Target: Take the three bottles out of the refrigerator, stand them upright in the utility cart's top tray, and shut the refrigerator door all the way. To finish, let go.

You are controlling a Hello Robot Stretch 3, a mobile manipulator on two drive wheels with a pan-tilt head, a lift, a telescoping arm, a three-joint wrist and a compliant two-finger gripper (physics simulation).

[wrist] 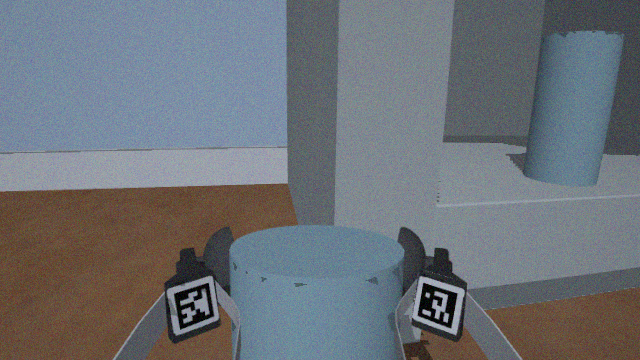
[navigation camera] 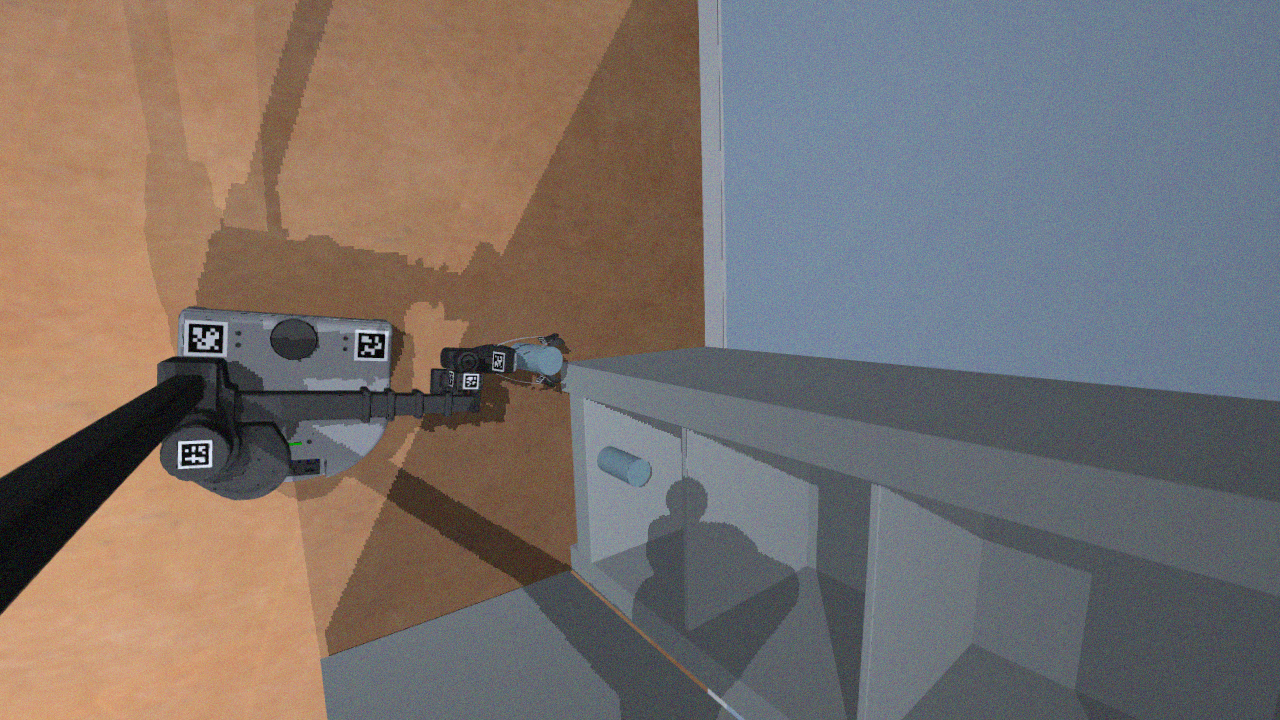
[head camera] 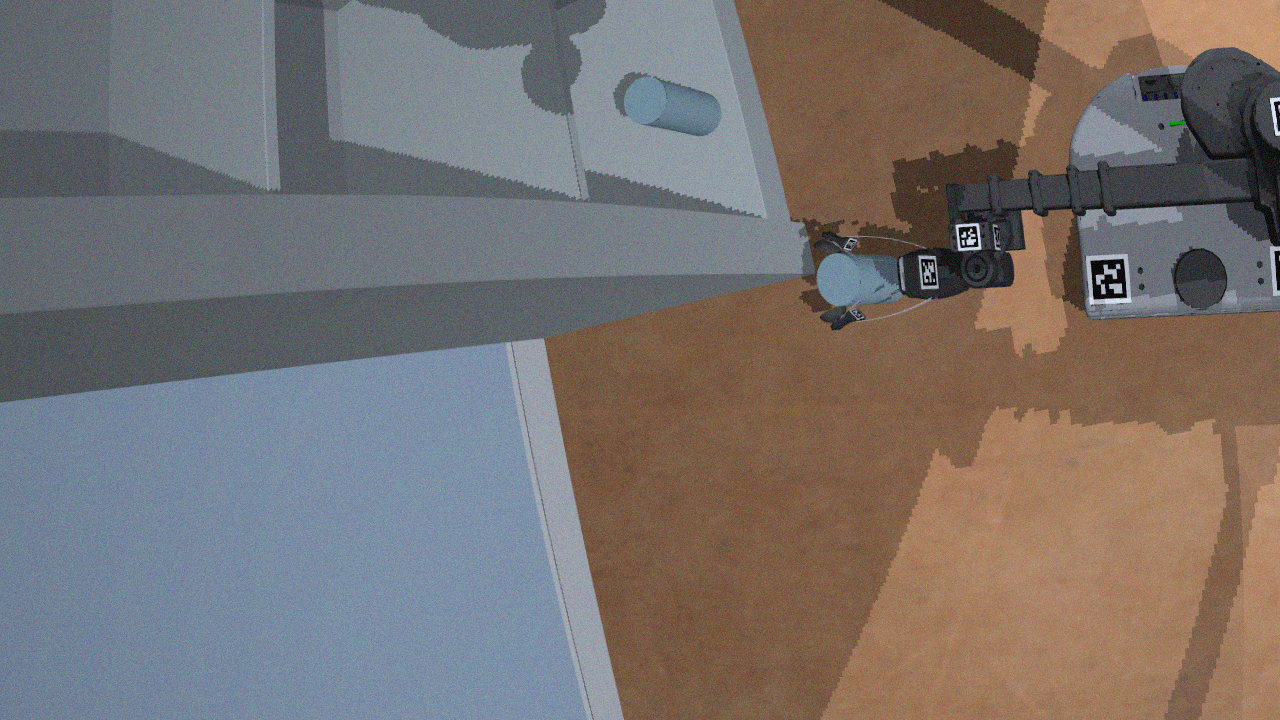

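My gripper [head camera: 838, 279] [navigation camera: 552, 360] [wrist: 314, 254] is shut on a light-blue bottle [head camera: 872, 279] [navigation camera: 535, 360] [wrist: 316, 320], held upright outside the refrigerator [head camera: 402, 234] [navigation camera: 895, 420] [wrist: 392, 100], close by its corner. The bottle's lower end is hidden. A second light-blue bottle [head camera: 684, 109] [navigation camera: 619, 464] [wrist: 574, 107] stands upright inside, on the refrigerator's bottom surface near the side wall. The refrigerator is open at the front. A flat grey panel [navigation camera: 447, 653] at the bottom of the navigation view looks like its door. The third bottle and the utility cart do not show.
My base [head camera: 1127, 223] [navigation camera: 331, 376] stands on the wooden floor with the arm [head camera: 1163, 186] [navigation camera: 304, 404] reaching to the refrigerator's corner. A blue wall [head camera: 268, 537] [navigation camera: 984, 179] [wrist: 140, 75] with a white baseboard [head camera: 577, 573] [navigation camera: 712, 179] [wrist: 140, 169] runs beside the refrigerator.
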